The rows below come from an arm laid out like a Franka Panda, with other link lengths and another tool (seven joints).
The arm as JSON. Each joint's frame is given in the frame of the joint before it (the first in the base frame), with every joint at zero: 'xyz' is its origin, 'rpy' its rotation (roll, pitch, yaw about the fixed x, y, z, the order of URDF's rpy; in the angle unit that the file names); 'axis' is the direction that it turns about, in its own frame. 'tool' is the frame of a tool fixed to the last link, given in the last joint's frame.
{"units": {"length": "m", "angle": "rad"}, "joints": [
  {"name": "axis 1", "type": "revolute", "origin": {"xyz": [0.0, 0.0, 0.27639], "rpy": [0.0, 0.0, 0.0]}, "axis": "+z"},
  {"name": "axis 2", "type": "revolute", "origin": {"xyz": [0.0, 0.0, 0.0], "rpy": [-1.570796, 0.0, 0.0]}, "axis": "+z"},
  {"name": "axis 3", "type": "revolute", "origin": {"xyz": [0.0, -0.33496, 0.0], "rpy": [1.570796, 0.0, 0.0]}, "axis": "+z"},
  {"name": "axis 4", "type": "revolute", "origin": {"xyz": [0.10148, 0.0, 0.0], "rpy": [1.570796, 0.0, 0.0]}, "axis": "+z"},
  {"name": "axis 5", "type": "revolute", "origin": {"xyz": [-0.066, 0.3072, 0.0], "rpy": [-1.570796, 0.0, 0.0]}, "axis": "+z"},
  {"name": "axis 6", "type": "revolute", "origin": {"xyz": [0.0, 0.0, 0.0], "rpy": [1.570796, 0.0, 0.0]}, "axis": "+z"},
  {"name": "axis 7", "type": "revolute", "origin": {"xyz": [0.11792, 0.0, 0.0], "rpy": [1.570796, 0.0, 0.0]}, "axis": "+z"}
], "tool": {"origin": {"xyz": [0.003, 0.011, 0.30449], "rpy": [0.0, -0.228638, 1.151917]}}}
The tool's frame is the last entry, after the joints.
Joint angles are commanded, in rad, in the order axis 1, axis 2, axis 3, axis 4, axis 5, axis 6, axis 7. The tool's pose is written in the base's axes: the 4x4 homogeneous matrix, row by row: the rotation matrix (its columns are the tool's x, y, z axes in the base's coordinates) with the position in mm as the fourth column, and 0 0 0 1 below. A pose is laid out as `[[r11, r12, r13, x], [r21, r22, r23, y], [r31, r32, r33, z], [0, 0, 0, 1]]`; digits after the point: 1 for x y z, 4 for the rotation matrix.
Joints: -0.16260 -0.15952 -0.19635 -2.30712 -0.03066 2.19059 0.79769
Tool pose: [[-0.6318, -0.7520, 0.1878, 431.7], [-0.7351, 0.6582, 0.1625, -175.0], [-0.2458, -0.0354, -0.9687, 210.1], [0, 0, 0, 1]]
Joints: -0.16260 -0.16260 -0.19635 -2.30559 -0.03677 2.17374 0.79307
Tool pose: [[-0.6291, -0.7576, 0.1738, 427.4], [-0.7402, 0.6522, 0.1635, -174.7], [-0.2372, -0.0258, -0.9711, 210.1], [0, 0, 0, 1]]
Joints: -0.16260 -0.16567 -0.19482 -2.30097 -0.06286 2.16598 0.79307
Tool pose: [[-0.6193, -0.7678, 0.1644, 425.9], [-0.7545, 0.6398, 0.1460, -178.8], [-0.2173, -0.0336, -0.9755, 212.8], [0, 0, 0, 1]]
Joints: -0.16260 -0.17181 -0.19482 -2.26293 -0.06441 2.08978 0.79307
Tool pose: [[-0.6274, -0.7670, 0.1344, 418.5], [-0.7514, 0.6416, 0.1542, -177.9], [-0.2045, -0.0042, -0.9789, 222.4], [0, 0, 0, 1]]
